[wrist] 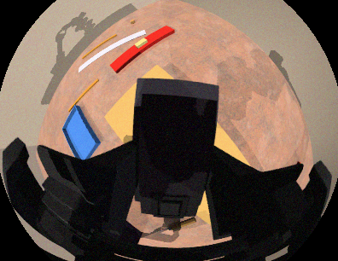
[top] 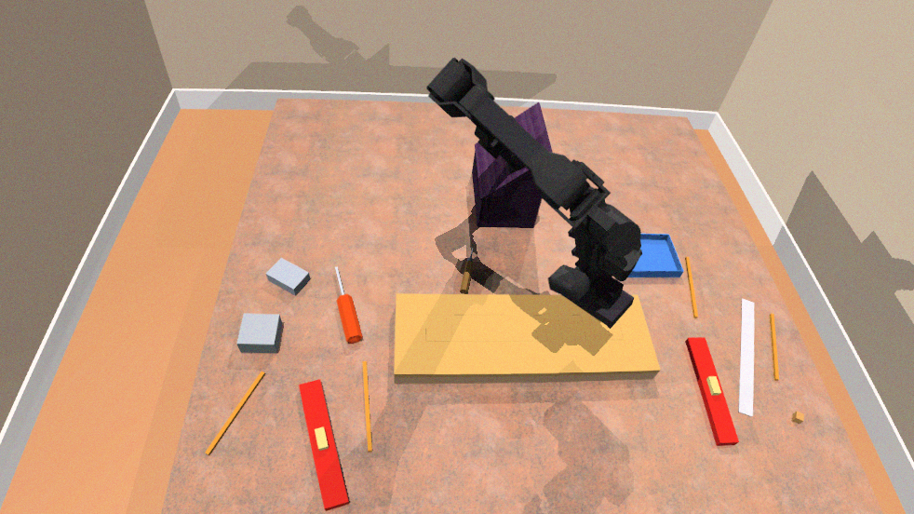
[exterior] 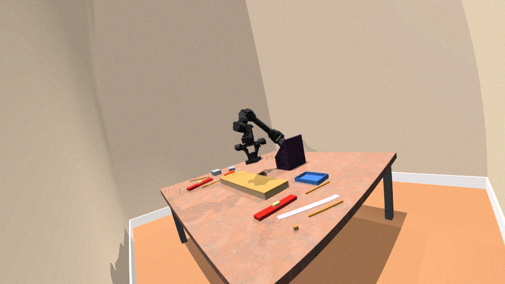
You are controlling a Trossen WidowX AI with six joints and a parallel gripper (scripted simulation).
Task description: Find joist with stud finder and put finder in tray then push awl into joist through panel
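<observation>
Right now my gripper tip is 2 cm to the left of the stud finder, 2 cm below it and 2 cm past it. Also, from my gripper tip: white strip (40 cm to the left, 19 cm below); then blue tray (25 cm behind, 20 cm to the left, 18 cm below); then awl (22 cm to the right, 19 cm behind, 18 cm below).
</observation>
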